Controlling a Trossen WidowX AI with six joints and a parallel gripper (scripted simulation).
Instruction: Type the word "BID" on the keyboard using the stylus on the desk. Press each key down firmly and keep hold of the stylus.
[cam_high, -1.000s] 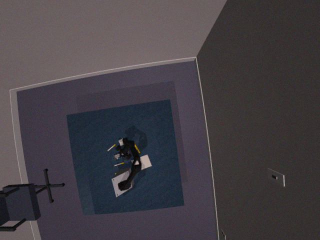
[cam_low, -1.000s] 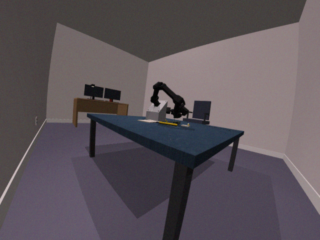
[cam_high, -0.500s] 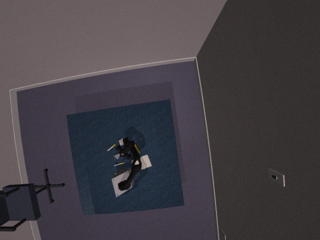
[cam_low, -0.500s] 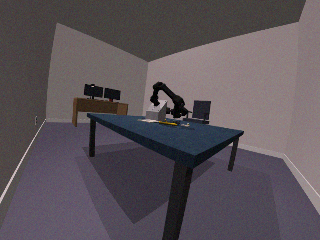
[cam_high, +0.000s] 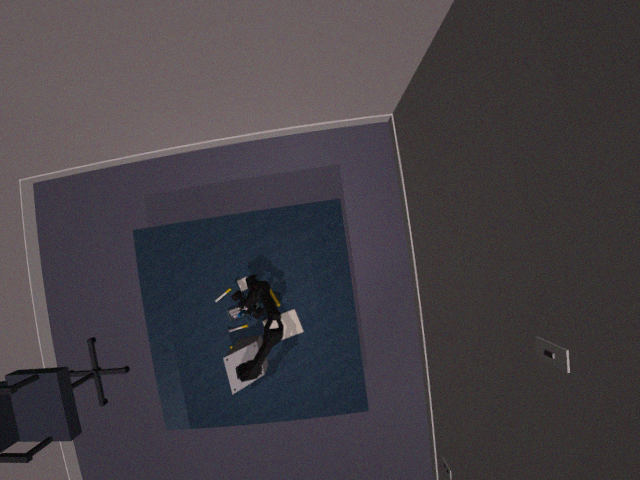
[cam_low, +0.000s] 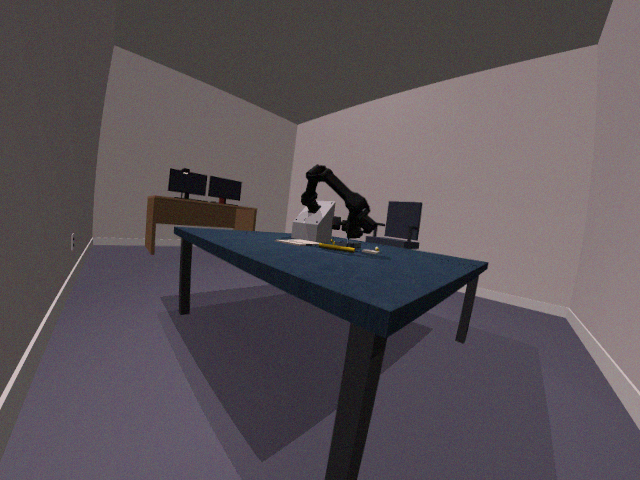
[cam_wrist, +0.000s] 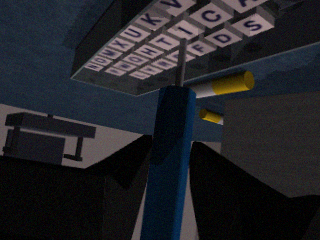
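My gripper tip is now 6 cm above the I key. Round my gripper tip: blue stylus (1 cm below); grey stylus tip (5 cm below); D key (2 cm behind, 1 cm to the right, 6 cm below).
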